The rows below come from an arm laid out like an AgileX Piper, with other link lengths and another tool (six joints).
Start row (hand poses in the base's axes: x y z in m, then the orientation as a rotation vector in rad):
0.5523, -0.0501, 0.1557, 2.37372, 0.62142, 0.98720
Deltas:
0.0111, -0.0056, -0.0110, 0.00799, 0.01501, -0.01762
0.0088, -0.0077, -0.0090, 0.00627, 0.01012, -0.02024
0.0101, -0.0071, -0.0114, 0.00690, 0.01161, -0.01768
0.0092, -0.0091, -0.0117, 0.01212, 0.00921, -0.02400
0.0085, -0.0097, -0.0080, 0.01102, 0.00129, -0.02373
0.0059, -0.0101, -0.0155, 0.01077, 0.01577, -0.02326
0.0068, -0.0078, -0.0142, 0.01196, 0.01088, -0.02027
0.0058, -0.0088, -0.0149, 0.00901, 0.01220, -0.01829
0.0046, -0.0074, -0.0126, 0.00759, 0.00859, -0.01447
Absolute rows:
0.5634, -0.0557, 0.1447, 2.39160, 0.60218, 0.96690
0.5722, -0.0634, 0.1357, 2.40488, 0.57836, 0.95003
0.5823, -0.0705, 0.1243, 2.41917, 0.55800, 0.93271
0.5915, -0.0796, 0.1126, 2.43676, 0.52692, 0.91798
0.6000, -0.0893, 0.1046, 2.44838, 0.49360, 0.91195
0.6059, -0.0994, 0.0891, 2.46763, 0.46590, 0.88870
0.6127, -0.1072, 0.0749, 2.48480, 0.43977, 0.87280
0.6185, -0.1160, 0.0600, 2.49969, 0.41747, 0.85466
0.6231, -0.1234, 0.0474, 2.51114, 0.39925, 0.84169

